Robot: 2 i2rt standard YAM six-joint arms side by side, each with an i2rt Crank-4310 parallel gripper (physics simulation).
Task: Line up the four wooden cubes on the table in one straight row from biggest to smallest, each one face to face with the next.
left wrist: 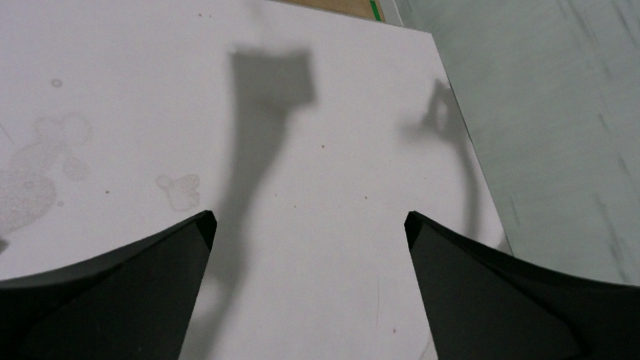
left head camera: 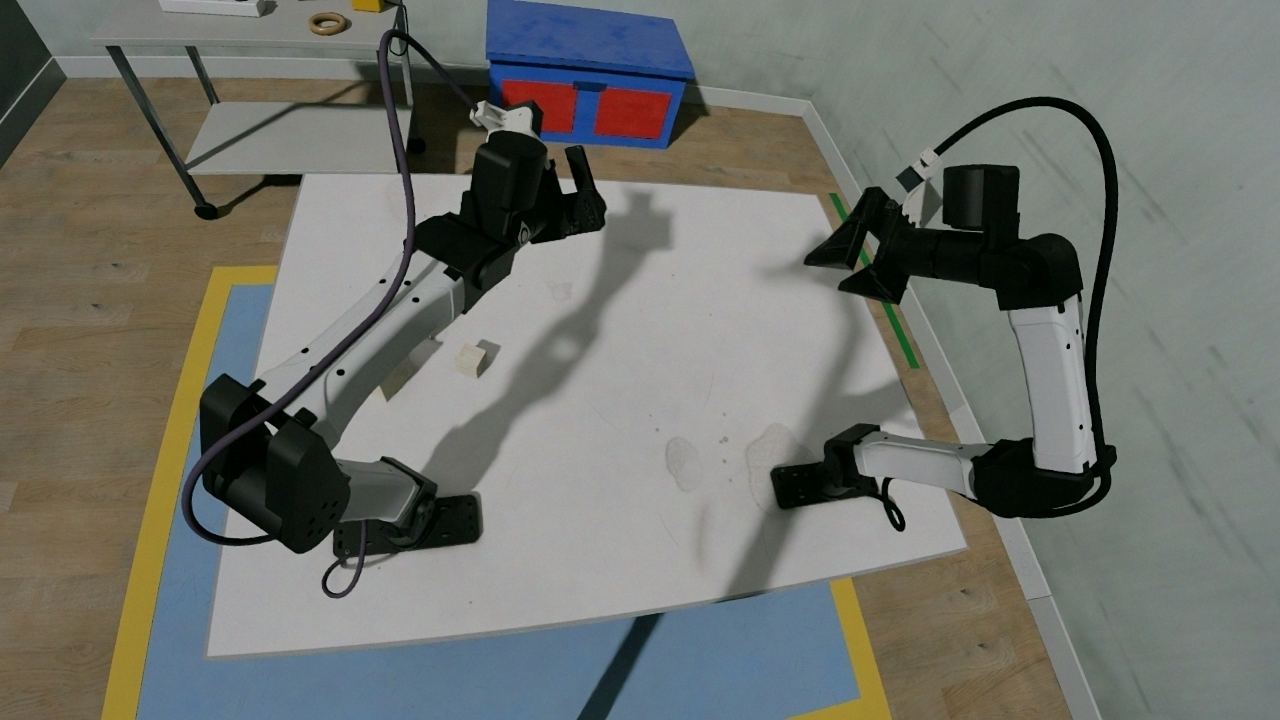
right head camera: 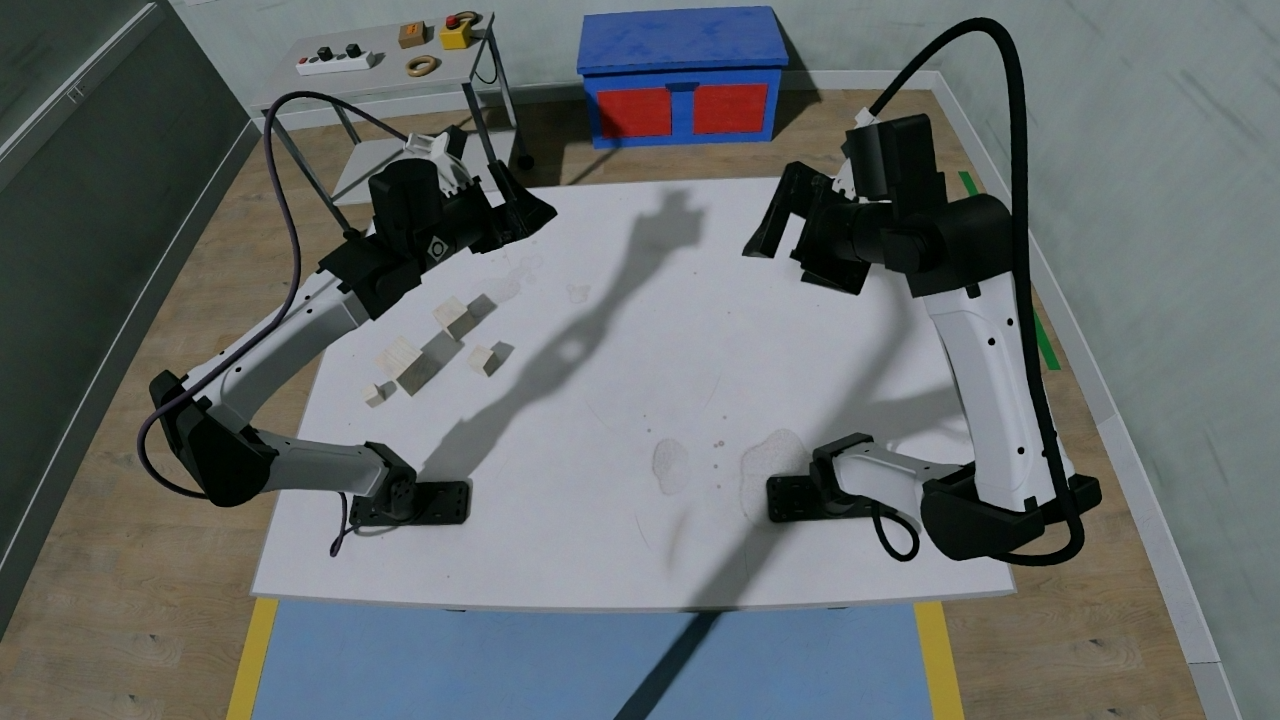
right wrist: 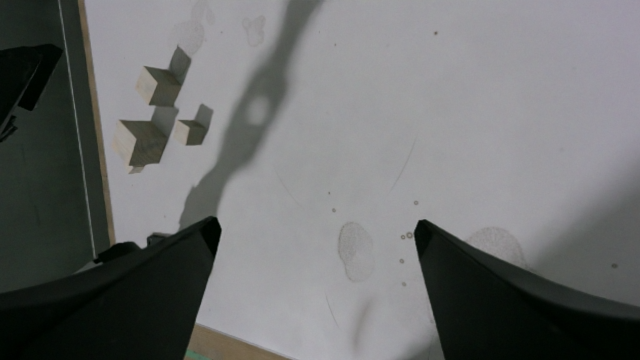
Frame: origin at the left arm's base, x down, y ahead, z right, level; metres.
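Seen in the pictures: left gripper, fingertip midpoint: [left wrist: 310,215] [left head camera: 575,210] [right head camera: 534,218] [right wrist: 47,47]; right gripper, fingertip midpoint: [left head camera: 822,273] [right head camera: 773,264] [right wrist: 317,223]; left arm's base at its link origin: [left head camera: 407,526] [right head camera: 409,504]; right arm's base at its link origin: [left head camera: 824,482] [right head camera: 830,497].
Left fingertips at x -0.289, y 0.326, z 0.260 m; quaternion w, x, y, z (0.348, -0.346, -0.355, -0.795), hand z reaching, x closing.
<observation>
Offsets run from my left fingertips to a thing's top centre. Level surfaces: height alone.
The biggest wooden cube {dy -0.078, dx +0.221, dz -0.297 m} [right head camera: 406,365] [right wrist: 141,142] stands at the left of the table, apart from the others. The second-biggest cube {dy +0.026, dx +0.236, dz -0.220 m} [right head camera: 454,317] [right wrist: 158,87] is behind it. A smaller cube {dy -0.069, dx +0.251, dz -0.154 m} [left head camera: 469,360] [right head camera: 483,360] [right wrist: 190,132] is to its right. The smallest cube {dy -0.124, dx +0.260, dz -0.362 m} [right head camera: 374,394] [right wrist: 135,169] is in front of it, partly hidden in the right wrist view. The left arm hides part of the group in the left head camera. My left gripper [left head camera: 588,183] [right head camera: 535,198] [left wrist: 310,215] is open and empty, high above the table's back. My right gripper [left head camera: 825,273] [right head camera: 787,259] [right wrist: 317,223] is open and empty, above the right side.
The white table {dx +0.289 m} [left head camera: 626,537] [right head camera: 581,555] carries both arm bases, the left base [right head camera: 438,503] and the right base [right head camera: 792,497]. The left forearm reaches over the cubes in the left head camera. A grey cart and a blue chest [left head camera: 586,40] [right head camera: 682,40] stand behind the table.
</observation>
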